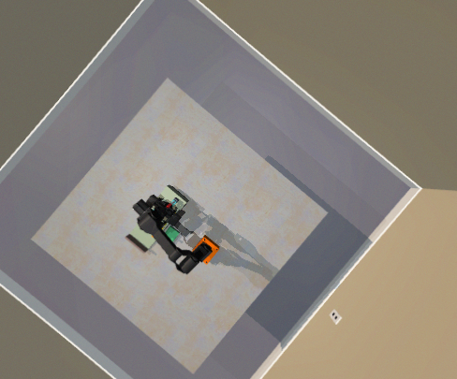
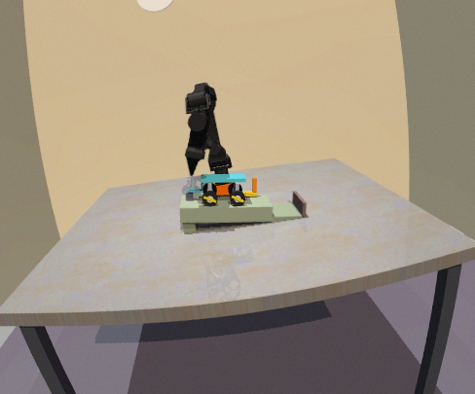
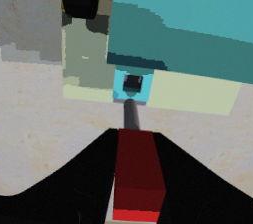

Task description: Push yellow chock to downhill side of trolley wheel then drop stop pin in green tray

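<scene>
Right now the yellow chock is 190 mm to the left of my gripper tip, 90 mm below it and 20 mm behind it. Also, from my gripper tip: red-headed stop pin (right at my gripper tip); then trolley (90 mm to the left, 60 mm below, 30 mm ahead); then dark end stop (350 mm to the left, 140 mm below, 50 mm ahead).
</scene>
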